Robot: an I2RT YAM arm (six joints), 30 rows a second.
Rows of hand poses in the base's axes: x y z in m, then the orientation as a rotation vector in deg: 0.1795 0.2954 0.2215 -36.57 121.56 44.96; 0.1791 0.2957 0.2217 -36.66 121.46 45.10; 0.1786 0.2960 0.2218 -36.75 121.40 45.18; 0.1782 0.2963 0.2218 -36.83 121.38 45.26; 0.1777 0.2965 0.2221 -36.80 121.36 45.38; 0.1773 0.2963 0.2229 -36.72 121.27 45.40; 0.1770 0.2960 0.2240 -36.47 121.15 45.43; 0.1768 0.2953 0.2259 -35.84 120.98 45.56; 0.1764 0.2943 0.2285 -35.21 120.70 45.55; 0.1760 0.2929 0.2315 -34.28 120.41 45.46; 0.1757 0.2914 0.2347 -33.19 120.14 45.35; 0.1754 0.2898 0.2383 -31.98 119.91 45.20; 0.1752 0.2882 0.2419 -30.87 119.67 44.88; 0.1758 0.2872 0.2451 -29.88 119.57 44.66
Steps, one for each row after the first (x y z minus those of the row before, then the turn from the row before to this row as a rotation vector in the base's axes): -0.0004 0.0003 0.0002 0.09 -0.04 0.12; -0.0005 0.0003 0.0001 0.04 -0.03 0.09; -0.0004 0.0003 0.0000 0.03 0.01 0.09; -0.0005 0.0002 0.0003 0.09 0.03 0.02; -0.0004 -0.0002 0.0008 0.08 -0.06 -0.05; -0.0003 -0.0003 0.0011 0.16 -0.07 -0.17; -0.0002 -0.0007 0.0019 0.37 -0.05 -0.40; -0.0004 -0.0010 0.0026 0.33 -0.20 -0.46; -0.0004 -0.0014 0.0030 0.40 -0.21 -0.71; -0.0003 -0.0015 0.0032 0.44 -0.18 -0.83; -0.0003 -0.0016 0.0036 0.44 -0.14 -0.93; -0.0002 -0.0016 0.0036 0.30 -0.22 -0.93; 0.0006 -0.0010 0.0032 0.27 -0.07 -0.80
